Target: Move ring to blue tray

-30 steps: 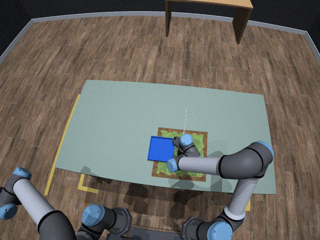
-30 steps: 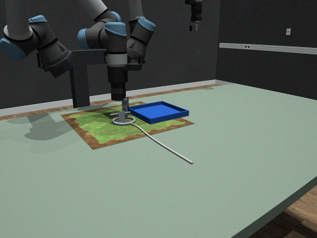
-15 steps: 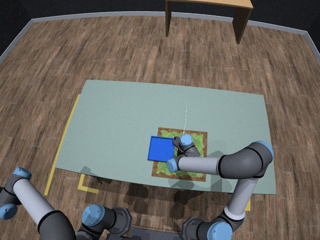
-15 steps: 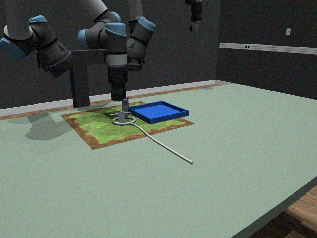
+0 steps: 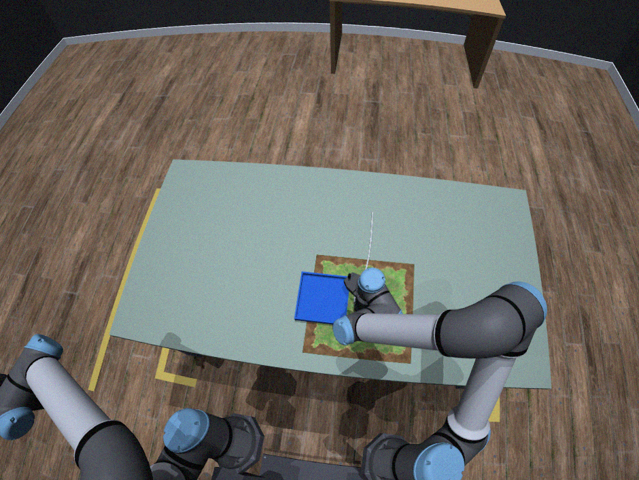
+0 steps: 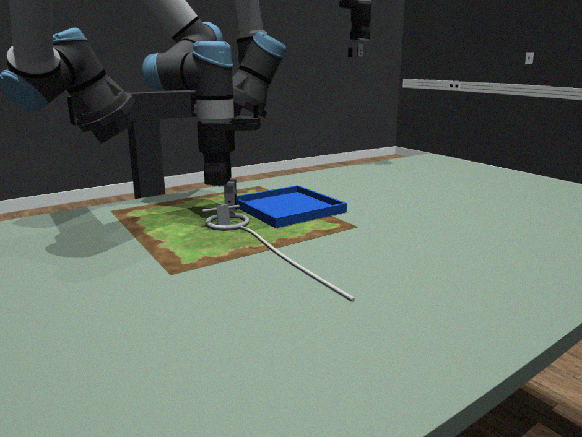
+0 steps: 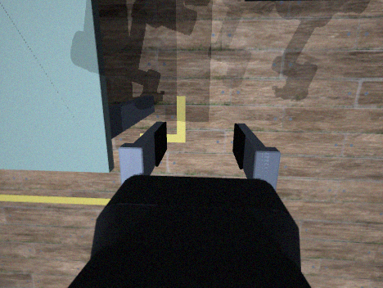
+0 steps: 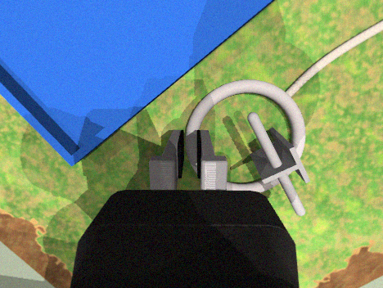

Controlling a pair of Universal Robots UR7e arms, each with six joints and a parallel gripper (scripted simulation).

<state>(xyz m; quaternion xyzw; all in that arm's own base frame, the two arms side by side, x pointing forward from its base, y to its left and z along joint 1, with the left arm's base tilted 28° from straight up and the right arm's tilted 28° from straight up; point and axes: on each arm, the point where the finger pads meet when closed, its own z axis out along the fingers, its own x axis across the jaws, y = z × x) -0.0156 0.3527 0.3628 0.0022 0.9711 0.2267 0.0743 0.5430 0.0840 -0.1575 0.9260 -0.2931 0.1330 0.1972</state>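
Now: right hand 50 mm above the brown mat and 10 mm to the left of it. Also, from my right hand: grey stake: 40 mm to the right, 40 mm ahead, 10 mm below; grey ring: 30 mm to the right, 30 mm below, 30 mm ahead; blue tray: 140 mm to the left, 20 mm below, 20 mm ahead.
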